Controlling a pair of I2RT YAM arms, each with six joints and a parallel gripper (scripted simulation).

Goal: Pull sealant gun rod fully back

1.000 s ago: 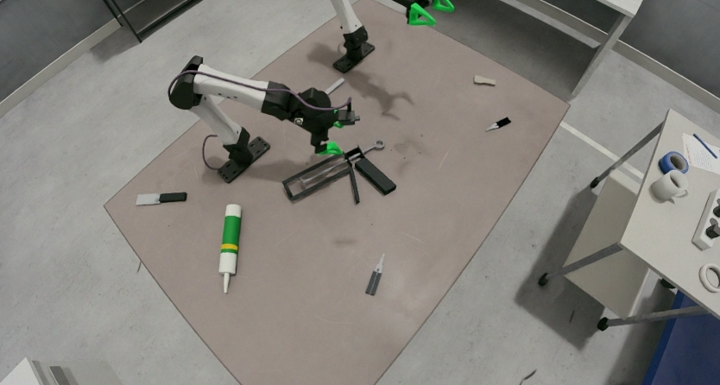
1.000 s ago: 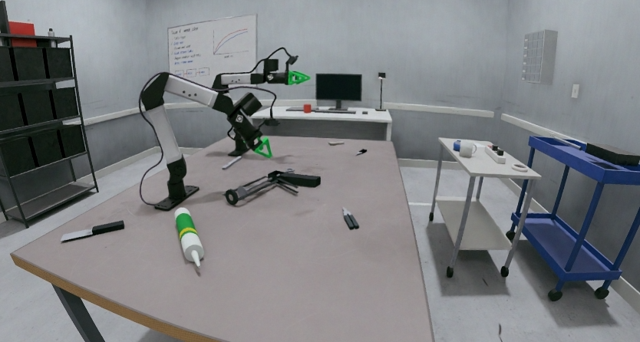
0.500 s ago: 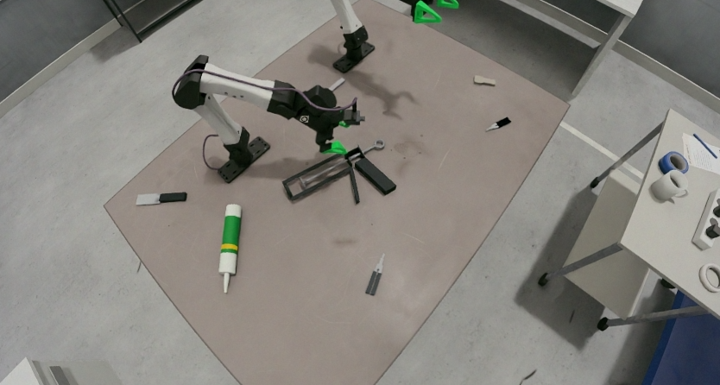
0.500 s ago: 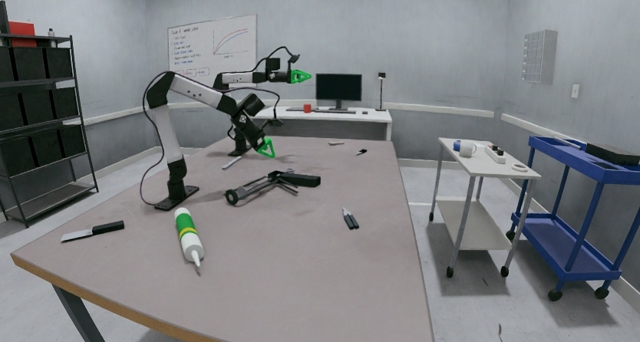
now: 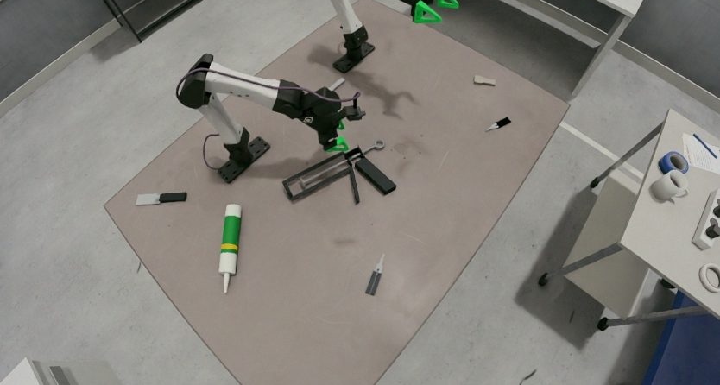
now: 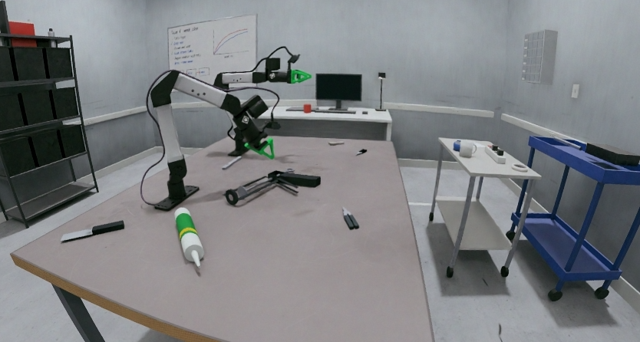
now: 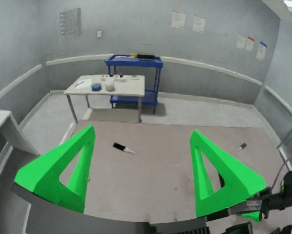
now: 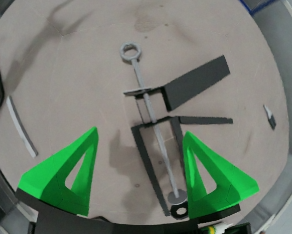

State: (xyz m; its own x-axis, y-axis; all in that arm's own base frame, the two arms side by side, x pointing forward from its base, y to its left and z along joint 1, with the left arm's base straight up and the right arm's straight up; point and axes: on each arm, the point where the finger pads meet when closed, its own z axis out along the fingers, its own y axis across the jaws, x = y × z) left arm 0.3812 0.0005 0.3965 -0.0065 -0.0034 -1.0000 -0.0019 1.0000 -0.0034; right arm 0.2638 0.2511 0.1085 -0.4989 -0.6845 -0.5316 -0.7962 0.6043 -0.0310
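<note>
Now: right hand 90 mm above the thumb plate, 40 mm to the right of it and 40 mm short of it. The rest, counted from my right hand: grey bar: 240 mm behind, 180 mm to the left, 100 mm below; then white cartridge: 480 mm to the right, 80 mm below, 80 mm behind; then pale piece: 610 mm to the left, 220 mm ahead, 100 mm below.
</note>
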